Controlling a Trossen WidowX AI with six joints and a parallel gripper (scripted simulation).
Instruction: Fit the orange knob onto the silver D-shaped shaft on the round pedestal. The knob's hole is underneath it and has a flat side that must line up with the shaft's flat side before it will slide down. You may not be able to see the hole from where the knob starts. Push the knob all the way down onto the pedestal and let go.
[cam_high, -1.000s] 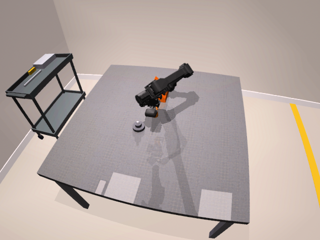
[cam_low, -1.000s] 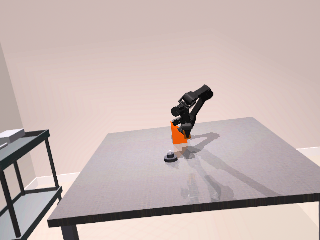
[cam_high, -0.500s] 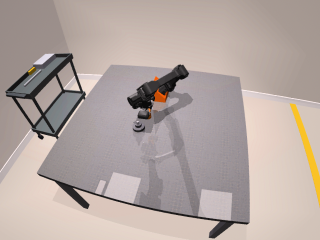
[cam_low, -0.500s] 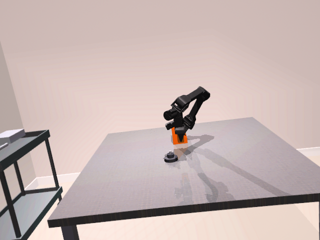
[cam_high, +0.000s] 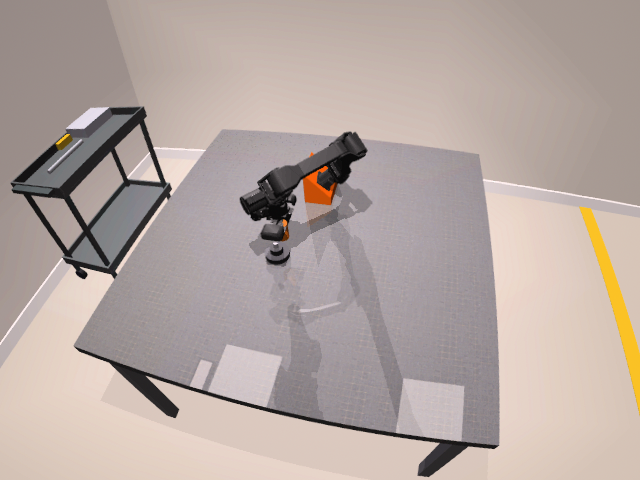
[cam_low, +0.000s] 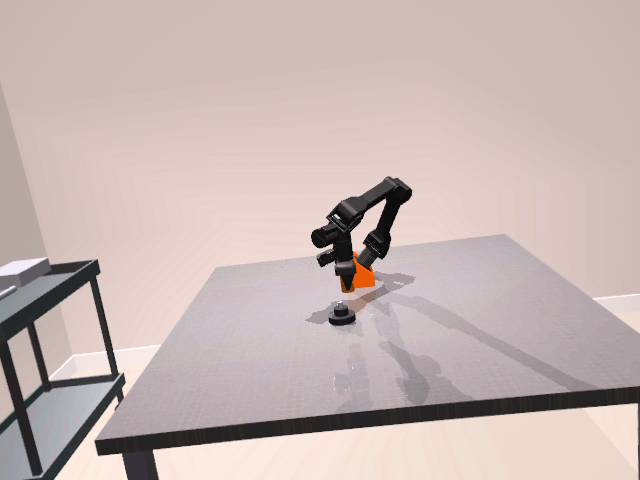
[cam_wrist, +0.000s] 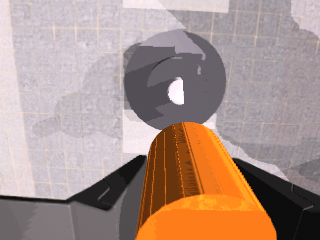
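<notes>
My gripper tip is 7 cm above the round pedestal and 3 cm to the left of it. From my gripper tip the other things lie so: orange knob: 3 cm above.
</notes>
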